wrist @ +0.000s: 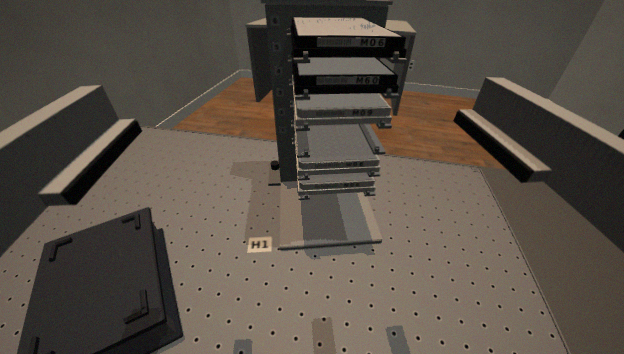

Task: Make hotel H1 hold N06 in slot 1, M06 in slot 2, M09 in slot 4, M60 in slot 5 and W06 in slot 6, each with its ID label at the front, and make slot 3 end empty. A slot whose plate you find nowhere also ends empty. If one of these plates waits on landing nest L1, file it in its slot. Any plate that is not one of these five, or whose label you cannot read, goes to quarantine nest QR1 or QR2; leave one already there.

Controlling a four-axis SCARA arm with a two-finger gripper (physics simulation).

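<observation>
Hotel H1 (286, 150) stands ahead in the wrist view, its slots facing me. Black plate M06 (350, 44) is in top slot 6, label at the front. Black plate M60 (347, 81) is in slot 5, label at the front. Pale plate M09 (345, 112) is in slot 4, label at the front. Slot 3 is empty between its rails. A pale plate (337, 164) is in slot 2 and another pale plate (336, 185) in slot 1; their front labels are too blurred to read surely. N06 and W06 cannot be told apart. My gripper (303, 100) is open and empty, in front of the hotel.
A dark nest block (100, 280) with corner brackets stands at the lower left, bare on top. The H1 tag (259, 244) lies on the perforated deck (425, 280) beside the hotel's base plate. A desk (257, 60) stands behind the hotel.
</observation>
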